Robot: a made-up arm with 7 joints.
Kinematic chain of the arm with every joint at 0, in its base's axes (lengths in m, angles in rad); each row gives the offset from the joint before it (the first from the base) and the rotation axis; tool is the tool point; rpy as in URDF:
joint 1: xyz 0 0 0.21 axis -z
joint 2: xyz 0 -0.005 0.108 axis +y
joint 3: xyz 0 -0.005 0.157 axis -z
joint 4: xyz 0 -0.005 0.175 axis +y
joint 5: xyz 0 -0.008 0.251 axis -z
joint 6: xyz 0 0 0.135 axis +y
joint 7: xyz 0 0 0.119 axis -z
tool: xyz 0 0 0 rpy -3.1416 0 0
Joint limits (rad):
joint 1: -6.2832..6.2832
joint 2: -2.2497..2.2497
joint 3: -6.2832..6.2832
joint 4: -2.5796..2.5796
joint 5: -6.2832..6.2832
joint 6: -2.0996..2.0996
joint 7: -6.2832..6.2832
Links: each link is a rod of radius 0.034 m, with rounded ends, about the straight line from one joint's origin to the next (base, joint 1, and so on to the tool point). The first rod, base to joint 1, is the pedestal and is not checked.
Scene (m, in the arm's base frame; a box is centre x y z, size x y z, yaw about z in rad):
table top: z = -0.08
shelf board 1: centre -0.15 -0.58 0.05 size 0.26 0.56 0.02 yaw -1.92
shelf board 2: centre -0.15 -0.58 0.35 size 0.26 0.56 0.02 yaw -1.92
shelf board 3: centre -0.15 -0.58 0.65 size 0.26 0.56 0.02 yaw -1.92
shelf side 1: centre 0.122 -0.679 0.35 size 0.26 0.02 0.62 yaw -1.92
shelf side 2: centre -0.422 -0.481 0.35 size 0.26 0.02 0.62 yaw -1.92
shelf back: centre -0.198 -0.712 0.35 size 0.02 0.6 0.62 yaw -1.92
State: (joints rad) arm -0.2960 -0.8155 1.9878 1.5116 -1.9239 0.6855 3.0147
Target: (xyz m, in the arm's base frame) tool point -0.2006 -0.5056 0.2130
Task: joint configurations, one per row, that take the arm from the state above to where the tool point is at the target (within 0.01 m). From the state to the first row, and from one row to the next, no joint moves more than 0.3 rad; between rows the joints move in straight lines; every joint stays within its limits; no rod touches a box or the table.
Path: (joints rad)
1: -0.4514 -0.5184 1.9794 1.7855 -2.1179 0.6873 3.1050
2: -0.6068 -0.2213 1.9711 2.0594 -2.3120 0.6891 3.1954
3: -0.7623 0.0758 1.9627 2.3334 -2.5060 0.6910 3.2857
4: -0.5625 -0.1519 2.0316 2.3356 -2.3295 0.7222 3.2179
5: -0.3628 -0.3795 2.1006 2.3377 -2.1529 0.7534 3.1502
6: -0.1631 -0.6071 2.1695 2.3399 -1.9763 0.7846 3.0824
7: 0.0367 -0.8348 2.2384 2.3421 -1.7998 0.8159 3.0147
8: -0.1419 -0.9570 2.2402 2.0552 -1.8508 0.7113 3.0147
9: -0.3205 -1.0791 2.2420 1.7684 -1.9019 0.6068 3.0147

